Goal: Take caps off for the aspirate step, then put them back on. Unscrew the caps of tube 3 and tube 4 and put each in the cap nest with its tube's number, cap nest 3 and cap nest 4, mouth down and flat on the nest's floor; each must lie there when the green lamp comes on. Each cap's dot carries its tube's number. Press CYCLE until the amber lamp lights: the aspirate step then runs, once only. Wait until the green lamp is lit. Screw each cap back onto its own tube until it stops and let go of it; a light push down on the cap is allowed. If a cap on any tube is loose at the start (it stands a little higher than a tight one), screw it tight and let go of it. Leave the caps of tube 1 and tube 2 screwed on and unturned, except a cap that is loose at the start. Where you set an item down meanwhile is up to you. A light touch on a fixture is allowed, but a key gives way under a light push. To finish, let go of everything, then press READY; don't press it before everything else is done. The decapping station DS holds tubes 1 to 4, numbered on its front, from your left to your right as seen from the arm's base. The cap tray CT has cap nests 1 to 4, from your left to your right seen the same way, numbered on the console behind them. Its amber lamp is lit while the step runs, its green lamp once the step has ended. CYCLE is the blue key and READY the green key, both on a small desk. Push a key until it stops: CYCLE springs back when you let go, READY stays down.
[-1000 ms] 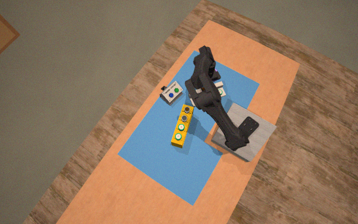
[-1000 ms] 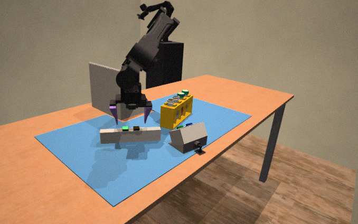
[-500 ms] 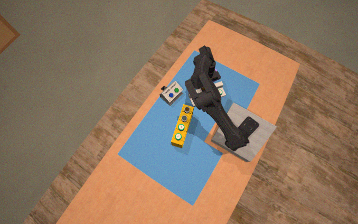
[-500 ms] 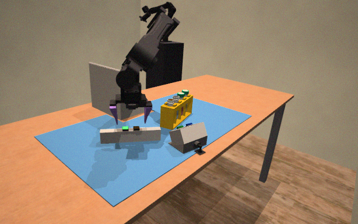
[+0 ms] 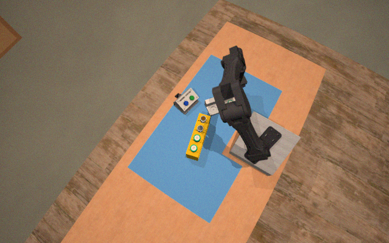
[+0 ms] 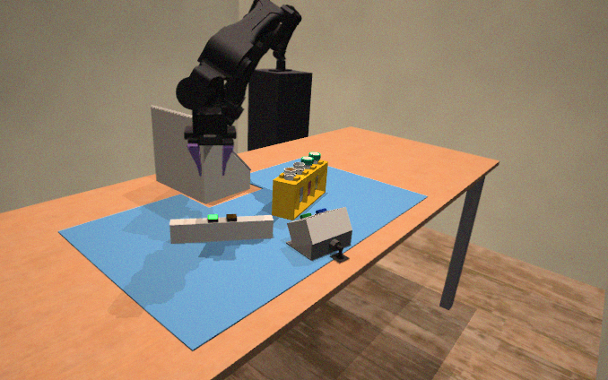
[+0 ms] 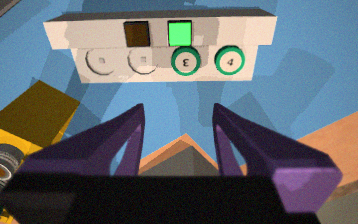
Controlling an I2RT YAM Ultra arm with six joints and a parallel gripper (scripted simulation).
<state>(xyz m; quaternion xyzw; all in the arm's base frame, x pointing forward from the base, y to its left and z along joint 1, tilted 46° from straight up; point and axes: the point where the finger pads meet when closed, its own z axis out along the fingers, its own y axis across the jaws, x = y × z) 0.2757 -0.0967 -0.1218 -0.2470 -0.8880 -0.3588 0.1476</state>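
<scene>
Right now the cap 3 is 13 cm below my hand and 2 cm behind it. The rest, counted from my hand: green key (16 cm ahead, 13 cm to the left, 8 cm below); then cap 4 (13 cm below, 4 cm to the right, 4 cm behind); then blue key (17 cm to the left, 17 cm ahead, 8 cm below).
</scene>
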